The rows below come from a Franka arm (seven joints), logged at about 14 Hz.
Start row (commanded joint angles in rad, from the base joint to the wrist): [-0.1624, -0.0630, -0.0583, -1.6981, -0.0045, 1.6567, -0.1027]
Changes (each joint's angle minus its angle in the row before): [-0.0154, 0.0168, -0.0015, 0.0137, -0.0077, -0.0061, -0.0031]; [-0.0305, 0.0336, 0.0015, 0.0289, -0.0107, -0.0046, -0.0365]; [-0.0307, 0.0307, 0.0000, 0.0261, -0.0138, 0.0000, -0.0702]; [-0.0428, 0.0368, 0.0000, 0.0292, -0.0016, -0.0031, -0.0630]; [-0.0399, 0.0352, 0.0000, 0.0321, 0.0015, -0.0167, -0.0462]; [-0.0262, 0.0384, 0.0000, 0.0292, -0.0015, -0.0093, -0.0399]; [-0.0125, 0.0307, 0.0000, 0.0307, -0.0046, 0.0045, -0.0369]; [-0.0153, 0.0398, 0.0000, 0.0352, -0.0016, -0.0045, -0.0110]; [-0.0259, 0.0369, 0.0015, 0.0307, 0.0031, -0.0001, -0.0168]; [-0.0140, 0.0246, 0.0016, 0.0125, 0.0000, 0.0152, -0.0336]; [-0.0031, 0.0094, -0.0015, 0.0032, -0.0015, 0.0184, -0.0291]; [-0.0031, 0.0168, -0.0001, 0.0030, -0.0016, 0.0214, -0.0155]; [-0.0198, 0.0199, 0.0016, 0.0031, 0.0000, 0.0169, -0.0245]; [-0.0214, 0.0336, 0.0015, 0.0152, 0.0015, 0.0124, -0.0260]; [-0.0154, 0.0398, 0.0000, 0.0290, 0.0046, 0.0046, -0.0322]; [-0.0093, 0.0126, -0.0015, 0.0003, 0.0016, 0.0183, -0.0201]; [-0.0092, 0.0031, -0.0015, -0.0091, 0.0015, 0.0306, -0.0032]
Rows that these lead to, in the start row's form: [-0.1778, -0.0462, -0.0598, -1.6844, -0.0122, 1.6506, -0.1058]; [-0.2083, -0.0126, -0.0583, -1.6555, -0.0229, 1.6460, -0.1423]; [-0.2390, 0.0181, -0.0583, -1.6294, -0.0367, 1.6460, -0.2125]; [-0.2818, 0.0549, -0.0583, -1.6002, -0.0383, 1.6429, -0.2755]; [-0.3217, 0.0901, -0.0583, -1.5681, -0.0368, 1.6262, -0.3217]; [-0.3479, 0.1285, -0.0583, -1.5389, -0.0383, 1.6169, -0.3616]; [-0.3604, 0.1592, -0.0583, -1.5082, -0.0429, 1.6214, -0.3985]; [-0.3757, 0.1990, -0.0583, -1.4730, -0.0445, 1.6169, -0.4095]; [-0.4016, 0.2359, -0.0568, -1.4423, -0.0414, 1.6168, -0.4263]; [-0.4156, 0.2605, -0.0552, -1.4298, -0.0414, 1.6320, -0.4599]; [-0.4187, 0.2699, -0.0567, -1.4266, -0.0429, 1.6504, -0.4890]; [-0.4218, 0.2867, -0.0568, -1.4236, -0.0445, 1.6718, -0.5045]; [-0.4416, 0.3066, -0.0552, -1.4205, -0.0445, 1.6887, -0.5290]; [-0.4630, 0.3402, -0.0537, -1.4053, -0.0430, 1.7011, -0.5550]; [-0.4784, 0.3800, -0.0537, -1.3763, -0.0384, 1.7057, -0.5872]; [-0.4877, 0.3926, -0.0552, -1.3760, -0.0368, 1.7240, -0.6073]; [-0.4969, 0.3957, -0.0567, -1.3851, -0.0353, 1.7546, -0.6105]
